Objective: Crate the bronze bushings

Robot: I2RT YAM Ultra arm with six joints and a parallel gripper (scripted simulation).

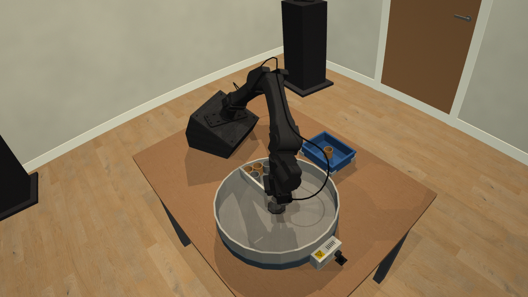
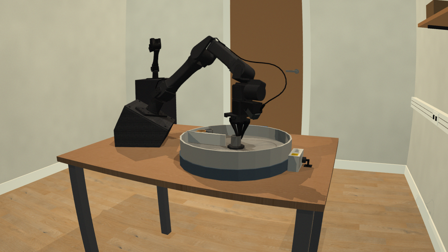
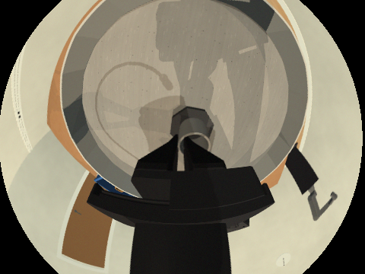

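Now: the grey turntable 40 mm below my hand, 10 mm to the right of it and 10 mm behind it. The rest, counted from my hand: blue crate: 340 mm to the left, 130 mm behind, 70 mm below.
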